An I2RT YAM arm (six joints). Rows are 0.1 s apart.
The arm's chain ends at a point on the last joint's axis. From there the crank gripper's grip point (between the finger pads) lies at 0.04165 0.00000 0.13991 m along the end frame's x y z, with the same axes.
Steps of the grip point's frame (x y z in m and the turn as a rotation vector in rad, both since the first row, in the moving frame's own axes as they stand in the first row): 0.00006 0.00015 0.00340 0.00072 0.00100 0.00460; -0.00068 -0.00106 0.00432 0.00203 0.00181 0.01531; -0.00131 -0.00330 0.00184 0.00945 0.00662 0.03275; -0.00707 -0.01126 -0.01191 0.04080 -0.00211 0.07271
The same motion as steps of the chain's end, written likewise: -0.00008 0.00006 0.00344 0.00072 0.00100 0.00460; -0.00093 -0.00142 0.00440 0.00203 0.00181 0.01531; -0.00223 -0.00336 0.00212 0.00945 0.00662 0.03275; -0.00687 -0.00857 -0.01194 0.04080 -0.00211 0.07271
